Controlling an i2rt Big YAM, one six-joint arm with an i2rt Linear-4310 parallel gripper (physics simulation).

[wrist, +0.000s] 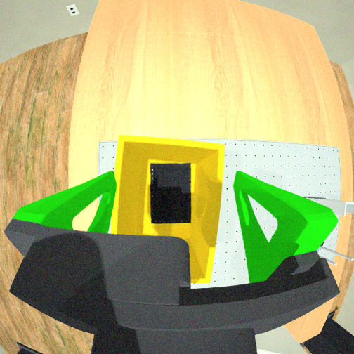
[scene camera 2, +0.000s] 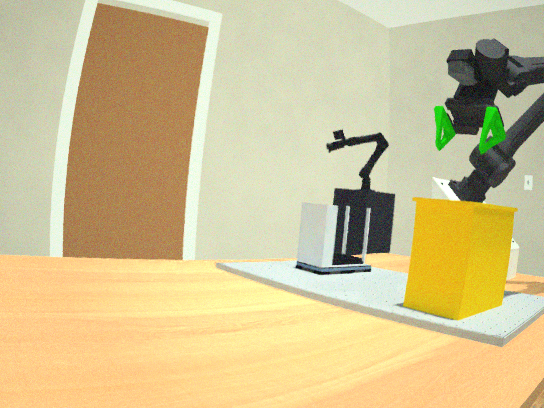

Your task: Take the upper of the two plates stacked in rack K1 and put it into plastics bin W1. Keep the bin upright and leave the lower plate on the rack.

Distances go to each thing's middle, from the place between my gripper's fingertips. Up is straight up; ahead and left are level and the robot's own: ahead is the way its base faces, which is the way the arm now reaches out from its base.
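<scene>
Yellow plastics bin W1 (scene camera 2: 460,253): my hand is 18 cm above it, 4 cm past it and 1 cm to the right of it.
</scene>
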